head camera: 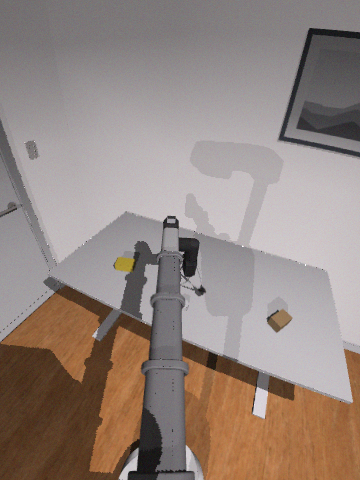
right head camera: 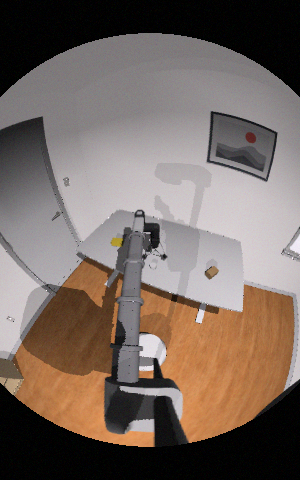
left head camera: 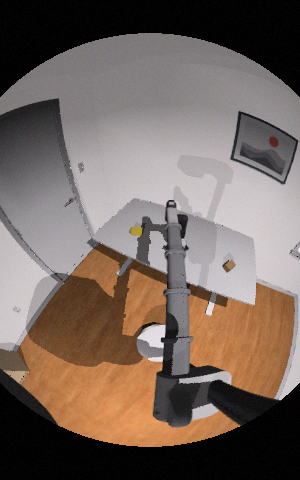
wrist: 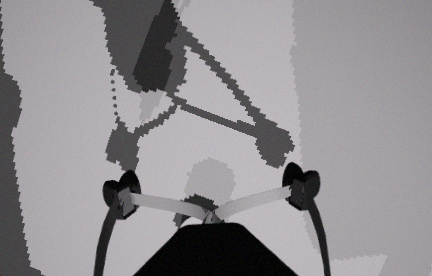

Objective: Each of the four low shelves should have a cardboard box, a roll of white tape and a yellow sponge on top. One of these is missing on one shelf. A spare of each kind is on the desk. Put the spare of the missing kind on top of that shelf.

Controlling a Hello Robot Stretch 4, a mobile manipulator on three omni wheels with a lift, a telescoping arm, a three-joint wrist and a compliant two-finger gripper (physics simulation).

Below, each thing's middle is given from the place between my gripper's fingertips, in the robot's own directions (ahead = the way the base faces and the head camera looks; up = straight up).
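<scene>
Framed picture [right head camera: 235, 142]: my hand far short of it, far to the left of it, far below it.
</scene>
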